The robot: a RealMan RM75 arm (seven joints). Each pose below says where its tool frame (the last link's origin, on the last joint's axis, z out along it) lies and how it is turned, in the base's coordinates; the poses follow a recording.
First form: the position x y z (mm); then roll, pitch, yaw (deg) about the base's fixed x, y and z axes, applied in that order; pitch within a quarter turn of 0, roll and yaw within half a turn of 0.
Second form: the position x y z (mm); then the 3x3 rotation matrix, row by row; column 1 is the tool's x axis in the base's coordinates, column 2 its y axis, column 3 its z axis. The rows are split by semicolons. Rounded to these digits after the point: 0 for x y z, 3 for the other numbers.
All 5 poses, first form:
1: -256 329 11 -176.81 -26.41 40.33
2: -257 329 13 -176.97 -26.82 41.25
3: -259 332 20 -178.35 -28.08 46.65
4: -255 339 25 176.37 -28.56 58.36
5: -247 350 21 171.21 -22.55 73.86
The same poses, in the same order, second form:
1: -256 329 11; 0.683 0.665 0.303; 0.580 -0.745 0.330; 0.445 -0.050 -0.894
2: -257 329 13; 0.671 0.676 0.304; 0.588 -0.735 0.337; 0.451 -0.047 -0.891
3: -259 332 20; 0.606 0.736 0.302; 0.642 -0.676 0.362; 0.471 -0.025 -0.882
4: -255 339 25; 0.461 0.834 0.304; 0.748 -0.549 0.373; 0.478 0.056 -0.877
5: -247 350 21; 0.257 0.933 0.252; 0.887 -0.331 0.322; 0.383 0.141 -0.913
